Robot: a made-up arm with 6 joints.
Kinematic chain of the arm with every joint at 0, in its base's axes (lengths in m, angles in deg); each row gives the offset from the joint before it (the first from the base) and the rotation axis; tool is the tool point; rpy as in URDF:
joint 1: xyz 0 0 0.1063 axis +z
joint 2: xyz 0 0 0 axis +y
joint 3: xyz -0.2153 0 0.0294 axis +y
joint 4: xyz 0.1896 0 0.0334 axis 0.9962 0 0.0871
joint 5: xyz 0 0 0 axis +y
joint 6: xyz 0.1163 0 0.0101 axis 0.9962 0 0.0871
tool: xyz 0 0 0 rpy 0 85 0
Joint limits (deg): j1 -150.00..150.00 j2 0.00..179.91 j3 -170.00..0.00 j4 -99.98..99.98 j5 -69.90..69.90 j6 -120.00..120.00
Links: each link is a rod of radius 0.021 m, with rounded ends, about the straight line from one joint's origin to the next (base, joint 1, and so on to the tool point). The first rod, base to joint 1, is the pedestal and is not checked.
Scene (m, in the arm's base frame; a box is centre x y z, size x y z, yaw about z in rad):
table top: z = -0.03
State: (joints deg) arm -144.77 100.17 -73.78 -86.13 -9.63 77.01
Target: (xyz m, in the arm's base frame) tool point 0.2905 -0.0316 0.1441
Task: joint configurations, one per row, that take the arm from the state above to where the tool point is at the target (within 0.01 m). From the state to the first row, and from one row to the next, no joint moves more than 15 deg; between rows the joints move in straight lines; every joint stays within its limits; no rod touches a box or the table.
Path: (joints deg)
1: -131.27 100.18 -71.55 -86.75 -13.83 77.01
2: -117.78 100.18 -69.32 -87.36 -18.04 77.01
3: -104.28 100.19 -67.09 -87.98 -22.24 77.01
4: -90.79 100.19 -64.86 -88.60 -26.44 77.01
5: -77.29 100.20 -62.63 -89.22 -30.65 77.01
6: -63.80 100.21 -60.39 -89.83 -34.85 77.01
7: -50.30 100.21 -58.16 -90.45 -39.05 77.01
8: -36.81 100.22 -55.93 -91.07 -43.26 77.01
9: -23.31 100.23 -53.70 -91.69 -47.46 77.01

